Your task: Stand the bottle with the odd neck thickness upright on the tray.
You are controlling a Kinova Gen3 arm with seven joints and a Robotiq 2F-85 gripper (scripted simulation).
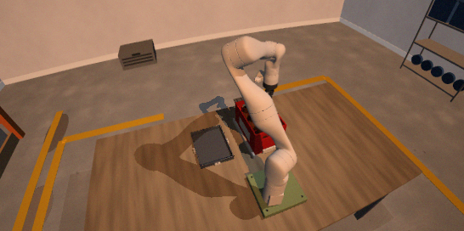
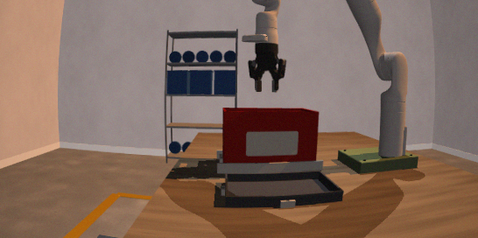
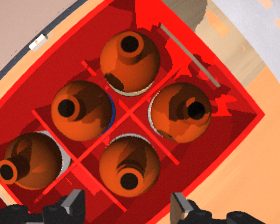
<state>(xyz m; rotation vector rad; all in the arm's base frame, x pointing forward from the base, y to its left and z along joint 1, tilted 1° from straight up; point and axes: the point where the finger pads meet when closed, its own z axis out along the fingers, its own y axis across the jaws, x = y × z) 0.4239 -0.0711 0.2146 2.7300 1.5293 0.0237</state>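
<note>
My gripper is now 1 cm past the red crate, 5 cm to the right of it and 16 cm above it. Also, from my hand: dark tray 7 cm behind, 34 cm to the left, 23 cm below.
</note>
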